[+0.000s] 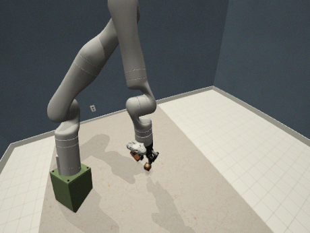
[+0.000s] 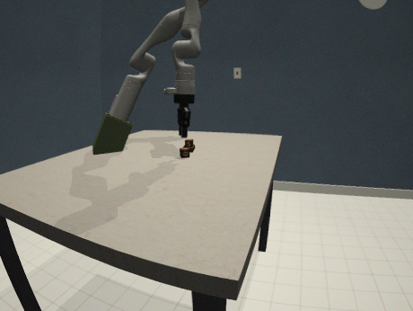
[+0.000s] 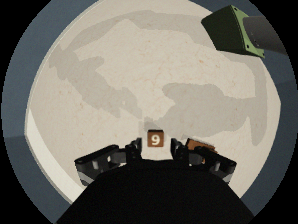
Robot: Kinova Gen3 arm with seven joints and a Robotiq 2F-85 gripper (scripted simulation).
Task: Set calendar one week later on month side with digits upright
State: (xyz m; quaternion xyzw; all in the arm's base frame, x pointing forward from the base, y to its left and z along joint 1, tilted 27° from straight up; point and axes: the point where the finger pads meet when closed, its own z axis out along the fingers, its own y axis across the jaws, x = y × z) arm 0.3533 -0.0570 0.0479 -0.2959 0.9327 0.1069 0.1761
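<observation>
My hand is 8 cm above the brown digit cube. Also, from my hand: brown calendar tray: 3 cm behind, 11 cm to the left, 8 cm below.
</observation>
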